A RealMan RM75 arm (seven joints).
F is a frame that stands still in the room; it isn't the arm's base.
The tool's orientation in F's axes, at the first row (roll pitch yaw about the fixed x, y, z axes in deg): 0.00 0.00 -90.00
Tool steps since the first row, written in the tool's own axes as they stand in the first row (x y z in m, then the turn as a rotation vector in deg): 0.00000 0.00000 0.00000 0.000 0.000 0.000; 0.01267 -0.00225 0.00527 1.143 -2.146 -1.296; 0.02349 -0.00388 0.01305 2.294 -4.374 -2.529; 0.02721 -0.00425 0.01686 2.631 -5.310 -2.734; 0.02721 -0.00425 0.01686 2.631 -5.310 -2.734; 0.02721 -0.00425 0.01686 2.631 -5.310 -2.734
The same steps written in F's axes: 0.00000 0.00000 0.00000 0.000 0.000 0.000; -0.00225 -0.01267 0.00527 -2.146 -1.143 -1.296; -0.00388 -0.02349 0.01305 -4.374 -2.294 -2.529; -0.00425 -0.02721 0.01686 -5.310 -2.631 -2.734; -0.00425 -0.02721 0.01686 -5.310 -2.631 -2.734; -0.00425 -0.02721 0.01686 -5.310 -2.631 -2.734
